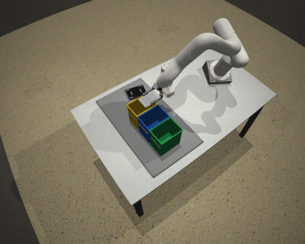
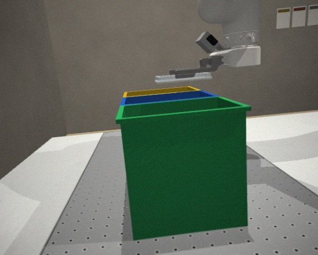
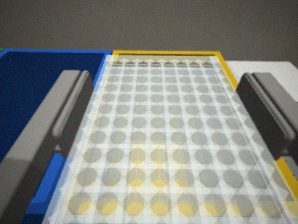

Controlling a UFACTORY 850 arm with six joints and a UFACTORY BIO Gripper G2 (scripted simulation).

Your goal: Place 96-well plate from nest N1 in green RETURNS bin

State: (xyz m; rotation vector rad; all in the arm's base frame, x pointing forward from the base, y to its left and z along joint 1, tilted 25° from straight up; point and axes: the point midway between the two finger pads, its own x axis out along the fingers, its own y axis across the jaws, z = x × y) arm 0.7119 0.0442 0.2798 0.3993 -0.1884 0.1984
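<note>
My hand is 260 mm to the right of the green bin and 130 mm above it. From my hand the other things lie so: yellow bin (130 mm below, 60 mm ahead); then clear 96-well plate (10 mm below); then blue bin (130 mm to the left, 130 mm below, 30 mm ahead).
</note>
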